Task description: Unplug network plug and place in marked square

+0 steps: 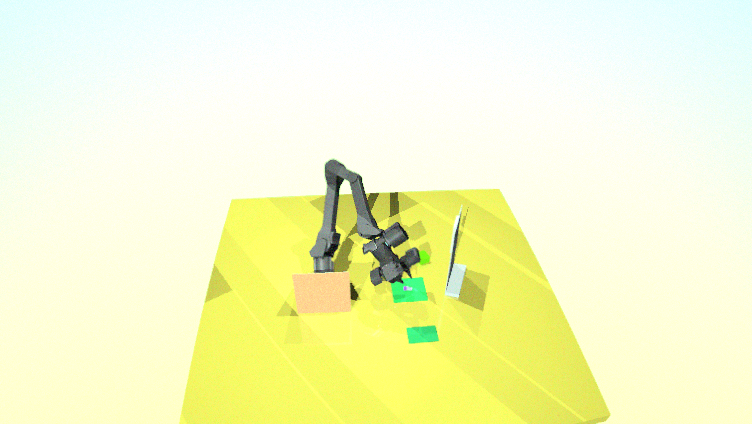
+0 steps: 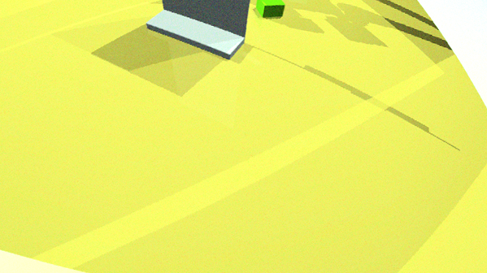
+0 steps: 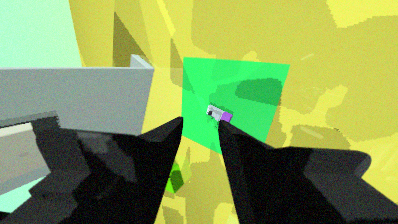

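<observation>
Now: gripper tip 10 mm short of the network plug, 10 mm to the right of it and 40 mm above it. Also, from my gripper tip: green marked square: 10 mm ahead, 50 mm below; then socket plate: 180 mm ahead, 40 mm to the left, 70 mm above.
</observation>
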